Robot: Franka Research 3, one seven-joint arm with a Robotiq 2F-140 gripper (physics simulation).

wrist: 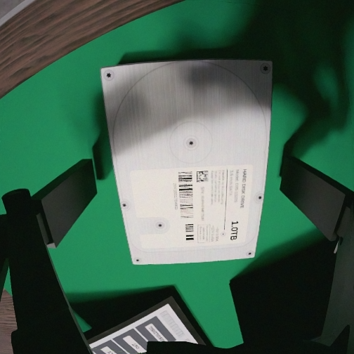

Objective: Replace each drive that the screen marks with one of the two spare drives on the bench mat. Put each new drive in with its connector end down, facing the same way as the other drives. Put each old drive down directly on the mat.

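A silver hard drive (187,150) lies flat on the green bench mat (45,125), its label side up, with the barcode and "1.0TB" print towards the lower part of the view. My gripper (189,174) is open, with one finger on each side of the drive and a gap between each finger and the drive's edges. Nothing is between the fingertips that they touch. The screen (150,332) shows in part at the bottom, tilted, with grey cells; its marks cannot be read here.
A black box-like housing (280,290) stands at the lower right, mostly dark and partly hidden by the gripper. The wooden table edge (65,40) curves across the upper left. Dark shadows fall over the mat at the upper right.
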